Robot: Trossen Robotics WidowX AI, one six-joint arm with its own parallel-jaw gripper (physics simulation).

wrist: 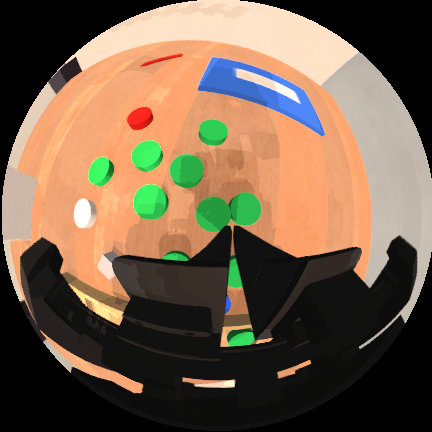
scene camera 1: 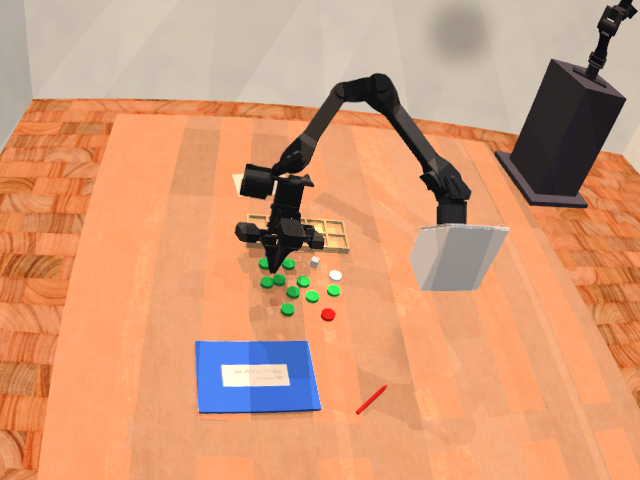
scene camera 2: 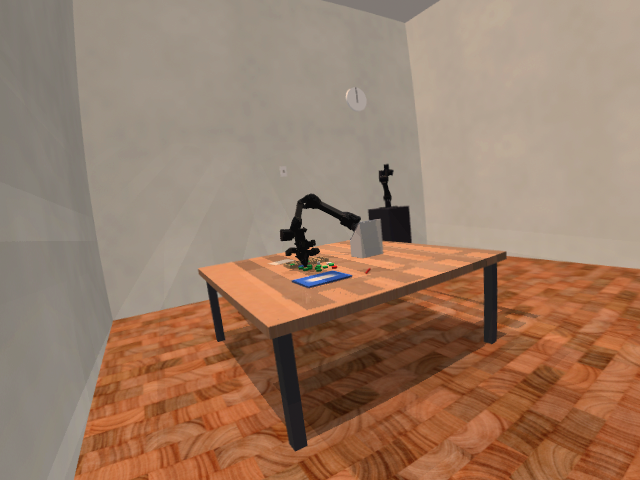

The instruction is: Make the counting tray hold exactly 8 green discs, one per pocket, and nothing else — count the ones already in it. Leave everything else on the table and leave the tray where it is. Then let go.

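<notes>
My gripper (scene camera 1: pixel 273 269) (scene camera 2: pixel 305 264) (wrist: pixel 230 230) is shut, its fingertips together with no disc visible between them, low over the green discs. Several loose green discs lie on the table in front of the tray; one green disc (scene camera 1: pixel 279 279) (wrist: pixel 213 214) and another (scene camera 1: pixel 266 282) (wrist: pixel 245 208) lie close together just beyond the fingertips in the wrist view. The wooden counting tray (scene camera 1: pixel 338 250) is partly hidden by the gripper; some right-hand pockets show empty. A green disc (wrist: pixel 241 337) shows in it between the fingers. Its full contents are hidden.
A blue disc (wrist: pixel 227 304) shows partly between the fingers. A white disc (scene camera 1: pixel 335 275) (wrist: pixel 84 213), a small pale cube (scene camera 1: pixel 314 261) and a red disc (scene camera 1: pixel 328 314) (wrist: pixel 140 118) lie nearby. A blue folder (scene camera 1: pixel 206 374) and red pencil (scene camera 1: pixel 371 399) lie farther forward.
</notes>
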